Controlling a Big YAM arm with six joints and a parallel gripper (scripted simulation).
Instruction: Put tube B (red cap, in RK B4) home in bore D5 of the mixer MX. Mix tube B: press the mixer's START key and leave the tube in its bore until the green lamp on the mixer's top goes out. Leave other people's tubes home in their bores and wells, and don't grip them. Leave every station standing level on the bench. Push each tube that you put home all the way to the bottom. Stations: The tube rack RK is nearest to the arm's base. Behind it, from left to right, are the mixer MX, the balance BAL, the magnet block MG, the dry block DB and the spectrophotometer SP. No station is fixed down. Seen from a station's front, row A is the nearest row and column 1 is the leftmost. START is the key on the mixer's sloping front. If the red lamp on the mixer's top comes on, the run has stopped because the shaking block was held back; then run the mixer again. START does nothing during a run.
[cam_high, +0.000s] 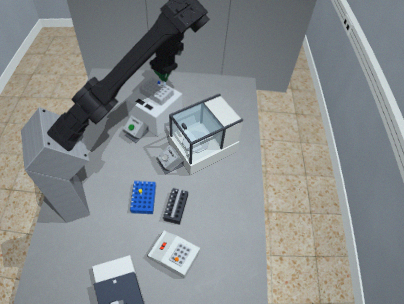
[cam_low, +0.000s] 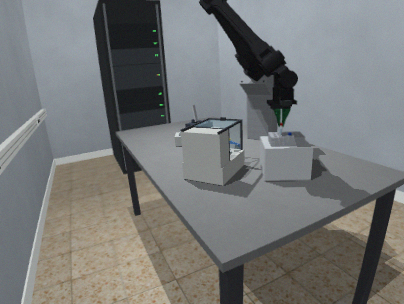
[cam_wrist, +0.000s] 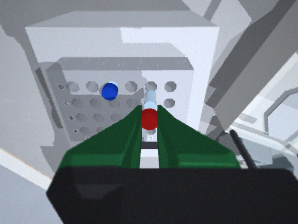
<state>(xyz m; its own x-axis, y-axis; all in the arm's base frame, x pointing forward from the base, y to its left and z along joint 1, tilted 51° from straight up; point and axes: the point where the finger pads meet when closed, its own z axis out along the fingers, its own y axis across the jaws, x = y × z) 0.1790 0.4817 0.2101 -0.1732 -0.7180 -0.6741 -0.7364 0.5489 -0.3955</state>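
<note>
Right now my hand is 3 cm past the blue-capped tube, 1 cm to the right of it and 6 cm above it. From my hand the other things lie so: green start key 7 cm behind, 19 cm to the right, 15 cm below; then grey bore block 3 cm behind, 2 cm to the right, 6 cm below; then yellow-capped tube 11 cm ahead, 44 cm to the right, 19 cm below.
</note>
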